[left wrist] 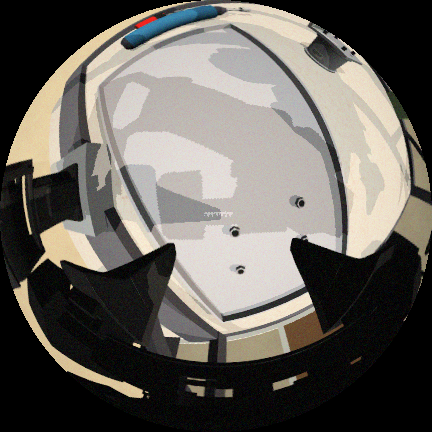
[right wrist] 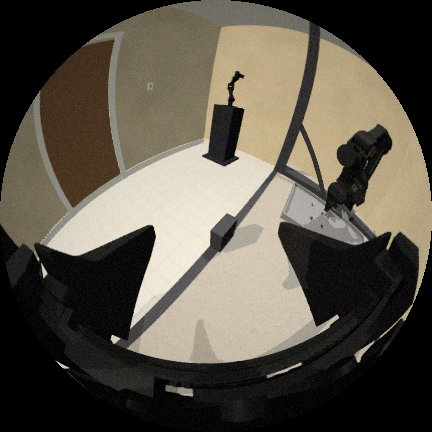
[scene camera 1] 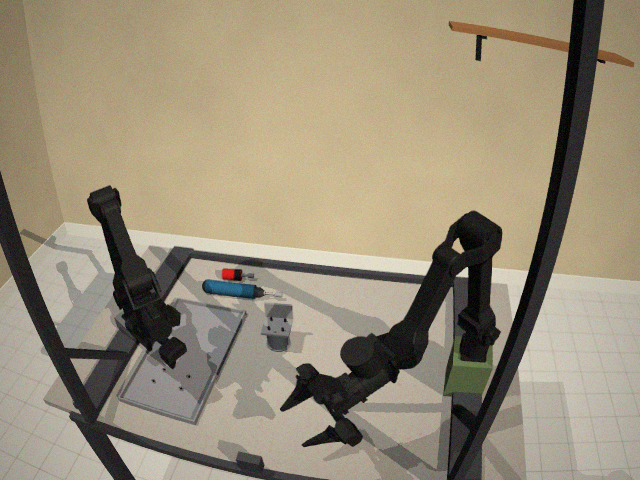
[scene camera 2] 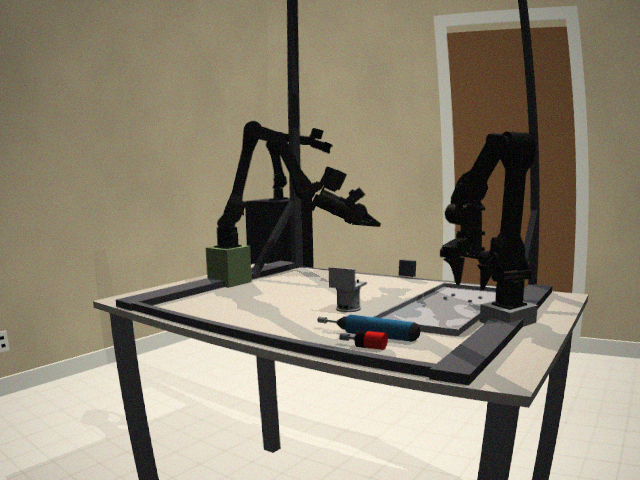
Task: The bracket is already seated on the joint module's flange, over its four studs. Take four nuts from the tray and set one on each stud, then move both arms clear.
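Where they show: left gripper, fingertip midpoint: [left wrist: 234, 247] [right wrist: 328, 206] [scene camera 1: 161, 359] [scene camera 2: 470, 287]; right gripper, fingertip midpoint: [right wrist: 217, 230] [scene camera 1: 291, 428] [scene camera 2: 378, 225]; left arm's base at its link origin: [left wrist: 68, 193] [right wrist: 346, 204] [scene camera 2: 509, 304]; right arm's base at its link origin: [scene camera 1: 473, 352] [scene camera 2: 227, 246].
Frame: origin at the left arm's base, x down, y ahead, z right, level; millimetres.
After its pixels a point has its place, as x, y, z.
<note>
Several small dark nuts [scene camera 1: 180, 388] @[33, 277, 61] [scene camera 2: 469, 300] @[34, 194, 46] [left wrist: 235, 231] @[33, 197, 48] [right wrist: 321, 226] @[33, 266, 14] lie apart on the grey tray [scene camera 1: 170, 404] @[38, 296, 114] [scene camera 2: 413, 316] @[39, 178, -152] [left wrist: 200, 115] @[39, 162, -62] [right wrist: 297, 202] @[39, 272, 127]. In the left wrist view one nut is partly hidden by a finger. My left gripper [scene camera 1: 160, 356] @[-1, 193, 45] [scene camera 2: 470, 285] @[-1, 193, 45] [left wrist: 234, 247] @[-1, 193, 45] is open and empty, pointing down above the tray. The grey bracket [scene camera 1: 279, 310] @[-49, 328, -262] [scene camera 2: 341, 277] @[-45, 322, -265] sits on the joint module [scene camera 1: 278, 343] @[14, 362, -215] [scene camera 2: 348, 299] @[11, 316, -249] [left wrist: 321, 55]; dark stud tips show on its flat plate. My right gripper [scene camera 1: 292, 427] @[-123, 635, 43] [scene camera 2: 378, 224] @[-123, 635, 43] [right wrist: 217, 230] @[-123, 635, 43] is open and empty, raised away from the bracket.
A blue screwdriver [scene camera 1: 232, 288] @[7, 116, -290] [scene camera 2: 381, 326] @[13, 80, -306] [left wrist: 172, 26] and a red one [scene camera 1: 231, 274] @[15, 57, -341] [scene camera 2: 374, 339] @[18, 29, -356] [left wrist: 146, 22] lie beyond the tray in scene camera 1. A dark frame surrounds the work area. A dark block [scene camera 1: 250, 460] @[-13, 577, 114] [scene camera 2: 407, 267] @[6, 559, 103] [right wrist: 223, 232] @[-15, 580, 97] stands on its edge.
</note>
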